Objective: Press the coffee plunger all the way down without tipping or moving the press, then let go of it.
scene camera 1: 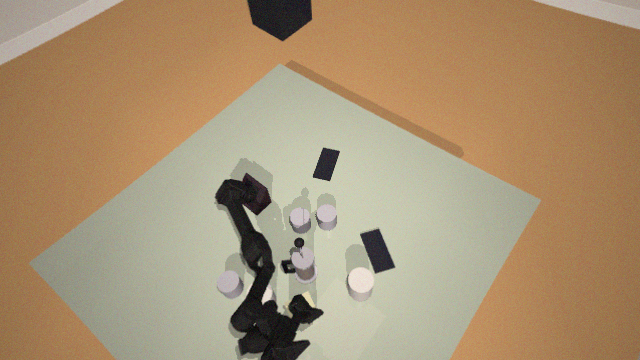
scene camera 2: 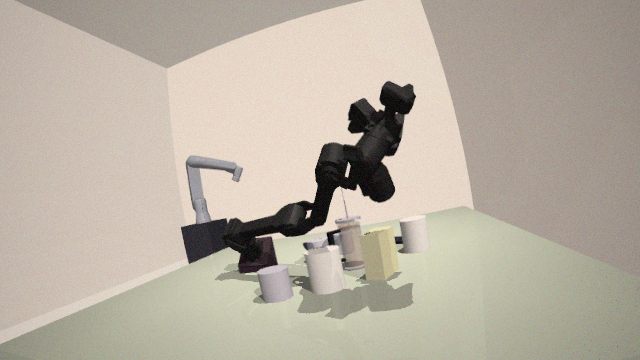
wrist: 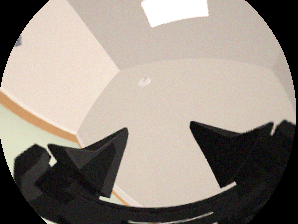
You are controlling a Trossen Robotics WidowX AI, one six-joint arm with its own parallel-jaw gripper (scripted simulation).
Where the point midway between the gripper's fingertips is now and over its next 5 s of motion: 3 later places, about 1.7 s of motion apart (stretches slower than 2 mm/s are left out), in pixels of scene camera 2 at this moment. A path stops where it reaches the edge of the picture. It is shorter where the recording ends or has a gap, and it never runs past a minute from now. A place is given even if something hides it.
My gripper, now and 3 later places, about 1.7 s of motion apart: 407,98; 235,28; 273,84; 337,173
